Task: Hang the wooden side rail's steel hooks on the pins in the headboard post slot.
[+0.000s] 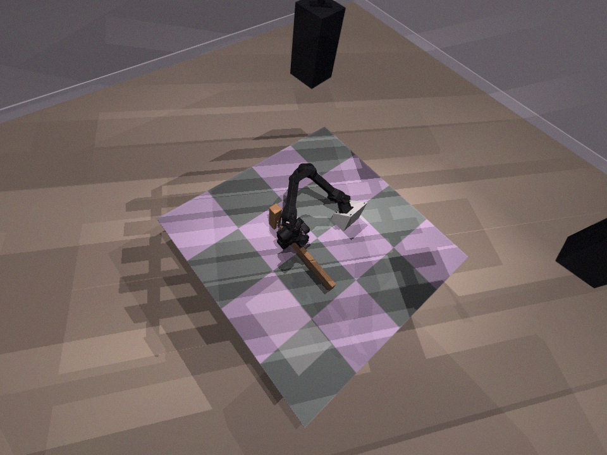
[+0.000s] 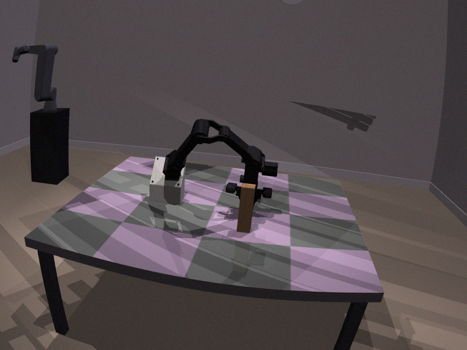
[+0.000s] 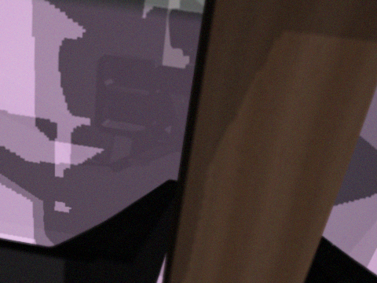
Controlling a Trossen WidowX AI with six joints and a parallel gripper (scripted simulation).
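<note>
My gripper tip is now 16 cm to the left of the wooden headboard post, 5 cm below it and 1 cm past it.
</note>
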